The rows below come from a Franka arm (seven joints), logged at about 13 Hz.
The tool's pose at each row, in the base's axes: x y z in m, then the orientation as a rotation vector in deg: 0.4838, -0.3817, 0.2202, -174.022, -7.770, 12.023; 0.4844, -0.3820, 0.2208, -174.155, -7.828, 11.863; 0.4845, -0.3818, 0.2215, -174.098, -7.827, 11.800; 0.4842, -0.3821, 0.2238, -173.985, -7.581, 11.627; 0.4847, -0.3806, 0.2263, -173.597, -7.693, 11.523; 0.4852, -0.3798, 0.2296, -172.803, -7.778, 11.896; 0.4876, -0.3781, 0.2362, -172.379, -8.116, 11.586; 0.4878, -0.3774, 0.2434, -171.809, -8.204, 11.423; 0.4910, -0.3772, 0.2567, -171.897, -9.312, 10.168; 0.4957, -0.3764, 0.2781, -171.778, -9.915, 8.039; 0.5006, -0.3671, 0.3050, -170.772, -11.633, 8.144; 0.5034, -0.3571, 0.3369, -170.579, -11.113, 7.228; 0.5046, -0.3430, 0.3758, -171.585, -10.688, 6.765; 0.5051, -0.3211, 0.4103, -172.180, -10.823, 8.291; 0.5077, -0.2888, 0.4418, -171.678, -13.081, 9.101
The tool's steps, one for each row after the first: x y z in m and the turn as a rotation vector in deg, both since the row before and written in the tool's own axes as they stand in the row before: 0.0005, 0.0003, -0.0007, -0.131, 0.103, -0.031; 0.0000, -0.0003, -0.0007, 0.059, 0.041, -0.007; -0.0006, 0.0000, -0.0023, 0.140, 0.121, 0.143; 0.0003, -0.0017, -0.0024, 0.380, 0.064, -0.113; 0.0002, -0.0011, -0.0032, 0.768, -0.250, -0.115; 0.0017, -0.0023, -0.0066, 0.402, 0.190, -0.275; -0.0006, -0.0016, -0.0070, 0.564, 0.105, -0.119; 0.0015, -0.0018, -0.0135, -0.154, 0.780, -0.779; 0.0024, -0.0033, -0.0215, 0.094, 1.385, -0.507; 0.0037, -0.0124, -0.0258, 0.844, -0.129, -1.213; 0.0015, -0.0144, -0.0303, 0.238, 0.645, 0.278; 0.0002, -0.0199, -0.0363, -0.965, 0.297, 0.338; 0.0009, -0.0264, -0.0312, -0.604, -1.036, 0.031; 0.0040, -0.0356, -0.0275, 0.272, -0.627, -1.490
